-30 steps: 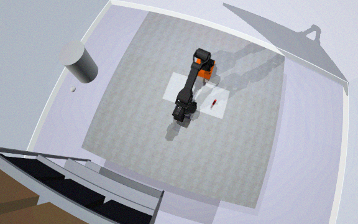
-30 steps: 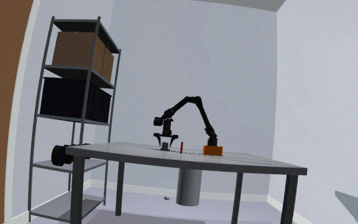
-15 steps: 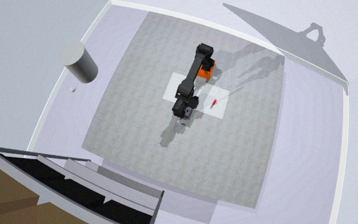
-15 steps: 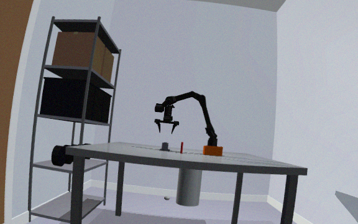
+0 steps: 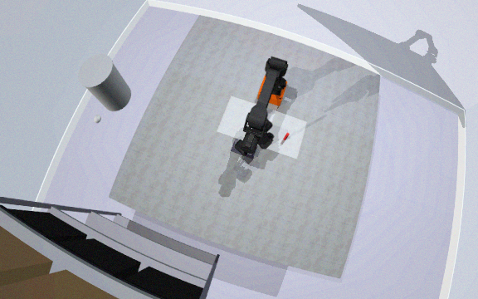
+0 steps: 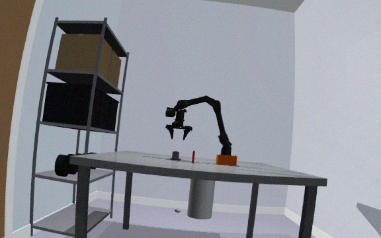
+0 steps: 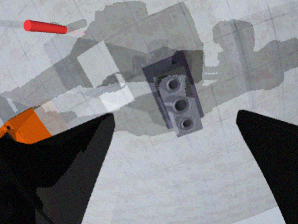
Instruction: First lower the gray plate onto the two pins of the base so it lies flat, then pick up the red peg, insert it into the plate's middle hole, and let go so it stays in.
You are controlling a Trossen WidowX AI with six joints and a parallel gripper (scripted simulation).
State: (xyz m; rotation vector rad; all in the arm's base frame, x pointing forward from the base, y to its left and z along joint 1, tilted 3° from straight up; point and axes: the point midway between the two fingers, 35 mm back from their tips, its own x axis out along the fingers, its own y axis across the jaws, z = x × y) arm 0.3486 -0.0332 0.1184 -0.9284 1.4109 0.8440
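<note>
Now: gripper tip 11 cm past the red peg, 16 cm to the right of it and 10 cm above it. From my gripper tip the other things lie so: gray plate (3 cm to the right, 10 cm below); then dark base (3 cm to the right, 14 cm below).
</note>
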